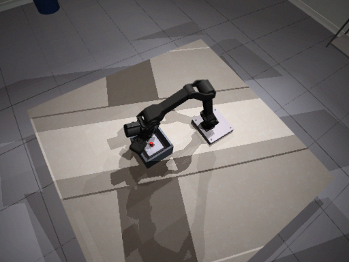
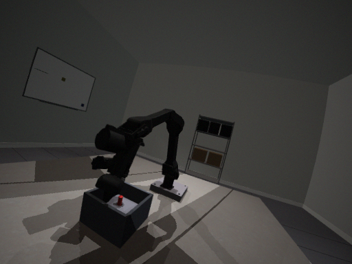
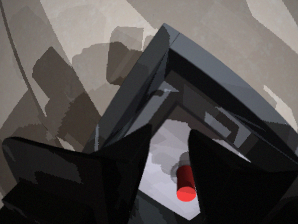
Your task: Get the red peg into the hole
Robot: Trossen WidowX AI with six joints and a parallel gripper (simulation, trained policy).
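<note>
Now: gripper tip 4 cm past the red peg, 3 cm to the right of it and 3 cm above it. The rest, counted from my gripper tip: dark box: 5 cm below, 4 cm behind, 3 cm to the left.
</note>
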